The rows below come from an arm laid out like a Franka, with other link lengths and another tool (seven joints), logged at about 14 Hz.
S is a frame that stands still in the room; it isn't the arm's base.
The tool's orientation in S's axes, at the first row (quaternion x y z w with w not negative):
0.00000 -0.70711 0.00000 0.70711
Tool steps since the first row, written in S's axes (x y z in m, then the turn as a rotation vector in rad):
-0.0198 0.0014 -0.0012 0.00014 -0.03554 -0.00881
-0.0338 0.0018 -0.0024 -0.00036 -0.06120 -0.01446
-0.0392 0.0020 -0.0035 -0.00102 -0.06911 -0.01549
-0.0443 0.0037 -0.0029 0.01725 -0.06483 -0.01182
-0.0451 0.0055 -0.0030 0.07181 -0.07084 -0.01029
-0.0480 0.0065 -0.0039 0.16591 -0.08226 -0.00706
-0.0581 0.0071 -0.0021 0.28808 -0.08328 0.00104
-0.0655 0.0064 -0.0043 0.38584 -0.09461 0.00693
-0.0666 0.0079 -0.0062 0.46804 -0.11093 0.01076
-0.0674 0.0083 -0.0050 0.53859 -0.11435 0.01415
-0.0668 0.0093 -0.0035 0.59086 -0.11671 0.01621
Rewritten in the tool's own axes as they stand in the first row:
-0.0012 0.0014 0.0198 -0.00881 -0.03554 -0.00014
-0.0024 0.0018 0.0338 -0.01446 -0.06120 0.00036
-0.0035 0.0020 0.0392 -0.01549 -0.06911 0.00102
-0.0029 0.0037 0.0443 -0.01182 -0.06483 -0.01725
-0.0030 0.0055 0.0451 -0.01029 -0.07084 -0.07181
-0.0039 0.0065 0.0480 -0.00706 -0.08226 -0.16591
-0.0021 0.0071 0.0581 0.00104 -0.08328 -0.28808
-0.0043 0.0064 0.0655 0.00693 -0.09461 -0.38584
-0.0062 0.0079 0.0666 0.01076 -0.11093 -0.46804
-0.0050 0.0083 0.0674 0.01415 -0.11435 -0.53859
-0.0035 0.0093 0.0668 0.01621 -0.11671 -0.59086

